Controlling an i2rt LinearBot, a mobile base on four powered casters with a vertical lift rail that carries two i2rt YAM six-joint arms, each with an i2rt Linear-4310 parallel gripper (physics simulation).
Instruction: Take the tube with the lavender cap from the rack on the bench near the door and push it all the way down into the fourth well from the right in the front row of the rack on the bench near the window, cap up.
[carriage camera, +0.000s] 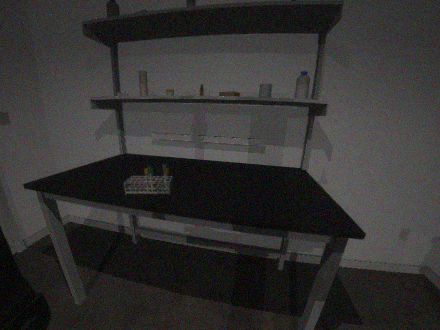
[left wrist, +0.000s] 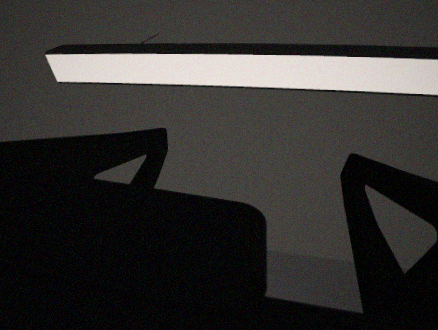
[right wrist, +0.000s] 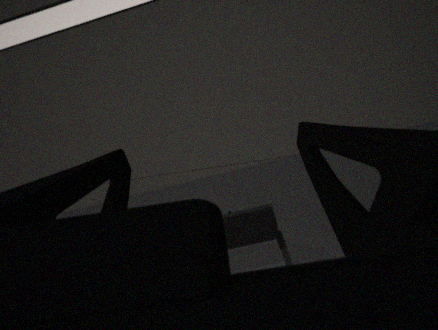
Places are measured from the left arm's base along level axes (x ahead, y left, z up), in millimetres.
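Pixels of known places: left gripper, fingertip midpoint: (left wrist: 253, 151); right gripper, fingertip midpoint: (right wrist: 212, 146).
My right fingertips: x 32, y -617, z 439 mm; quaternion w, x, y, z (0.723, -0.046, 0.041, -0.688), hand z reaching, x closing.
Observation:
Ahead of a thing's pixels: the offset from my right fingertips to its top centre. "pt": to the spot under its first point. Level surfaces: height alone.
A pale wire-like tube rack @[321 mm down, 572 mm ahead, 685 mm left] (carriage camera: 148, 193) stands on the dark bench left of centre in the carriage view. A few capped tubes stand up from its back part. A green cap @[pt 260 mm down, 536 mm ahead, 657 mm left] (carriage camera: 150, 169) and a yellow cap @[pt 269 mm down, 532 mm ahead, 675 mm left] (carriage camera: 146, 171) are close together. Farther right is a tube with a dull purplish top @[pt 266 mm down, 610 mm ahead, 620 mm left] (carriage camera: 165, 166) and yellow just below it; the picture is too dark to be sure it is lavender. A second rack does not show. My left gripper (left wrist: 253, 151) is open and empty, facing the ceiling. My right gripper (right wrist: 212, 146) is open and empty, facing ceiling and wall.
The dark bench @[378 mm down] (carriage camera: 240, 195) has a lower shelf @[60 mm up] (carriage camera: 210, 101) above it with bottles and small containers, and an upper shelf (carriage camera: 215, 22). A bright ceiling lamp (left wrist: 240, 70) (right wrist: 65, 22) shows in both wrist views. My left arm does not show in the carriage view.

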